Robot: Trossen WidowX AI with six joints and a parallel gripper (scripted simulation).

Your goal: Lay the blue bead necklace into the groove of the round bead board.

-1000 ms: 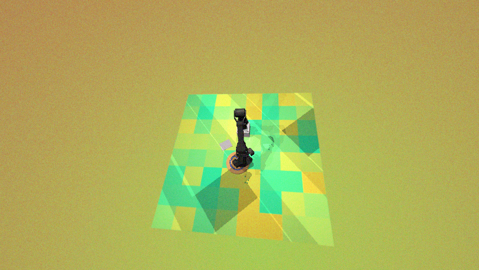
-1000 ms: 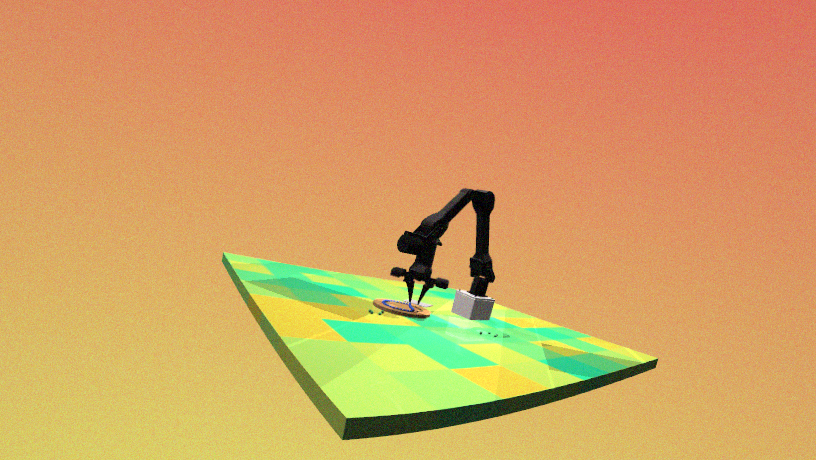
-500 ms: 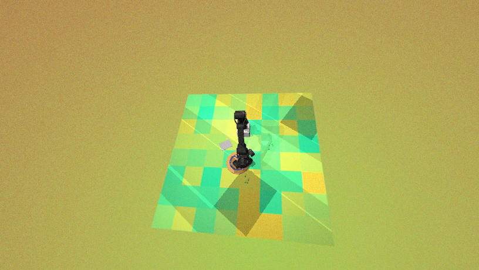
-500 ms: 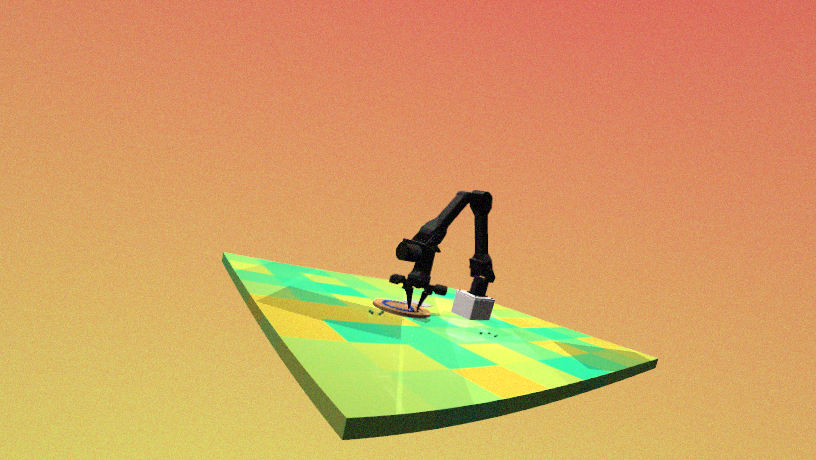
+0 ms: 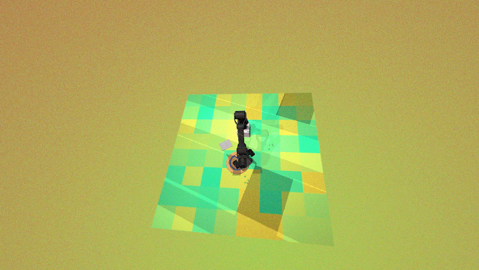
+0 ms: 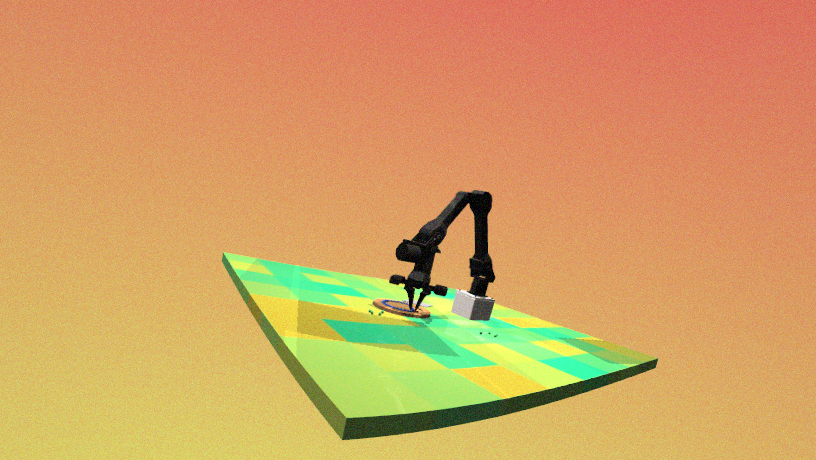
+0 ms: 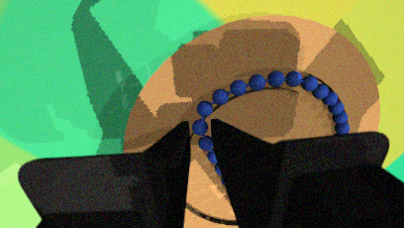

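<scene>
The round bead board lies 6 cm to the right of my gripper tip and 1 cm below it. Also, from my gripper tip: flat grey piece (18 cm behind, 16 cm to the right, 1 cm below).
</scene>
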